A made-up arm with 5 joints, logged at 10 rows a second.
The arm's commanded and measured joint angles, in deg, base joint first. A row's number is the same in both.
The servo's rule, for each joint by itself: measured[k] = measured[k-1] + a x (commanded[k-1-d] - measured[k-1]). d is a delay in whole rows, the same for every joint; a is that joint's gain. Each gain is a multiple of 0.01, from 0.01 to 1. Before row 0 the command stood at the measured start. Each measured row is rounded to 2 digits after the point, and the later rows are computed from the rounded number. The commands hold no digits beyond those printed.
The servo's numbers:
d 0
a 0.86 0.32 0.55 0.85 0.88
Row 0, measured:
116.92 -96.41 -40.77 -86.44 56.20
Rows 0 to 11, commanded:
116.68 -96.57 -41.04 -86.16 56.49
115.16 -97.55 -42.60 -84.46 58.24
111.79 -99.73 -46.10 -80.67 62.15
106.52 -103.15 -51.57 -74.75 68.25
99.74 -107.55 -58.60 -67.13 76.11
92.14 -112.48 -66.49 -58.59 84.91
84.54 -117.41 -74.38 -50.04 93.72
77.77 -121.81 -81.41 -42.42 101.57
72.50 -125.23 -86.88 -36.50 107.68
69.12 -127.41 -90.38 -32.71 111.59
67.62 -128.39 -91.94 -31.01 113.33
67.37 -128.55 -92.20 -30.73 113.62
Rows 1 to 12, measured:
116.71 -96.46 -40.92 -86.20 56.46
115.38 -96.81 -41.84 -84.72 58.03
112.29 -97.74 -44.18 -81.28 61.66
107.33 -99.47 -48.24 -75.73 67.46
100.80 -102.06 -53.94 -68.42 75.07
93.35 -105.39 -60.84 -60.06 83.73
85.77 -109.24 -68.29 -51.54 92.52
78.89 -113.26 -75.51 -43.79 100.48
73.39 -117.09 -81.76 -37.59 106.82
69.72 -120.39 -86.50 -33.44 111.02
67.91 -122.95 -89.49 -31.37 113.05
67.45 -124.74 -90.98 -30.83 113.55

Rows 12 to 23, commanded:
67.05 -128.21 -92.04 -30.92 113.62
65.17 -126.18 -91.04 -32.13 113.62
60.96 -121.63 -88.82 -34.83 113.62
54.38 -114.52 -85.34 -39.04 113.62
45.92 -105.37 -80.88 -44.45 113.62
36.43 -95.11 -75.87 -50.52 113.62
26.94 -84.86 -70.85 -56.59 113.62
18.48 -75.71 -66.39 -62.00 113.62
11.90 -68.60 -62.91 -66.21 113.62
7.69 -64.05 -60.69 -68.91 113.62
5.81 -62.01 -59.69 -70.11 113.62
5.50 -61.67 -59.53 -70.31 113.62
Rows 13 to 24, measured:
67.11 -125.85 -91.56 -30.91 113.61
65.44 -125.96 -91.27 -31.95 113.62
61.59 -124.57 -89.92 -34.40 113.62
55.39 -121.35 -87.40 -38.34 113.62
47.25 -116.24 -83.81 -43.53 113.62
37.94 -109.48 -79.44 -49.47 113.62
28.48 -101.60 -74.72 -55.52 113.62
19.88 -93.32 -70.14 -61.03 113.62
13.02 -85.41 -66.16 -65.43 113.62
8.44 -78.57 -63.15 -68.39 113.62
6.18 -73.27 -61.25 -69.85 113.62
5.60 -69.56 -60.30 -70.24 113.62

